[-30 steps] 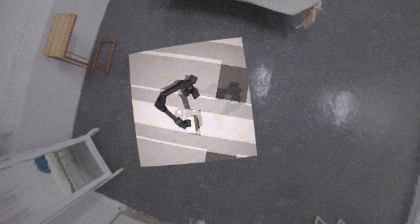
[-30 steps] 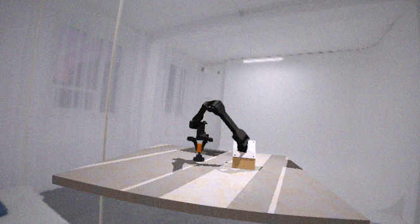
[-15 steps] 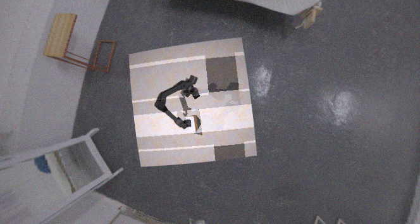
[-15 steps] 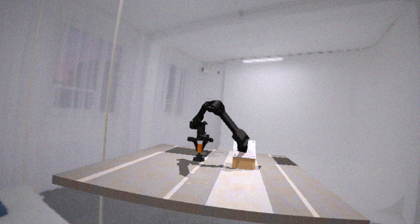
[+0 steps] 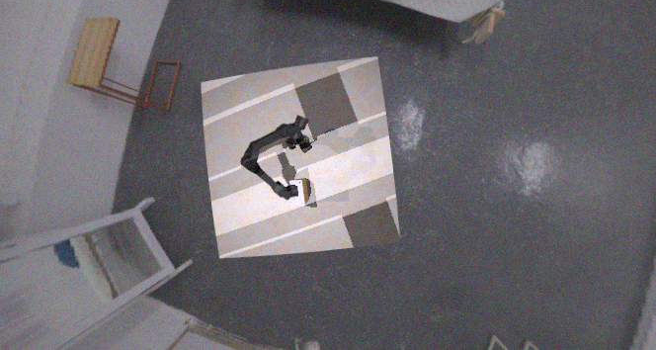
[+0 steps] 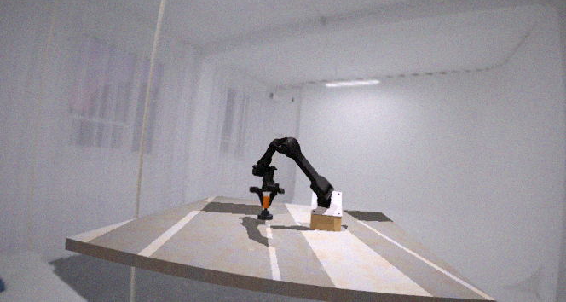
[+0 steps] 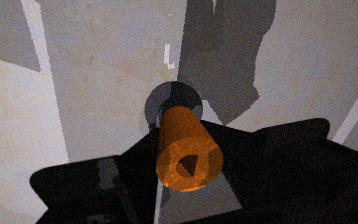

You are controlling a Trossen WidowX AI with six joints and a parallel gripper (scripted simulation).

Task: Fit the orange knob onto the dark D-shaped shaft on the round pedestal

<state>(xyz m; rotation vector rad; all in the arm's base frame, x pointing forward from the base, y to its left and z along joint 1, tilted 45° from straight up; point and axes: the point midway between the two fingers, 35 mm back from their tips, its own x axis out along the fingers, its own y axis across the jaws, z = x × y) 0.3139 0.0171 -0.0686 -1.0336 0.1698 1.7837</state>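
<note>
The orange knob is 2 cm above my gripper tip. Also, from my gripper tip: dark round pedestal 4 cm below.
</note>
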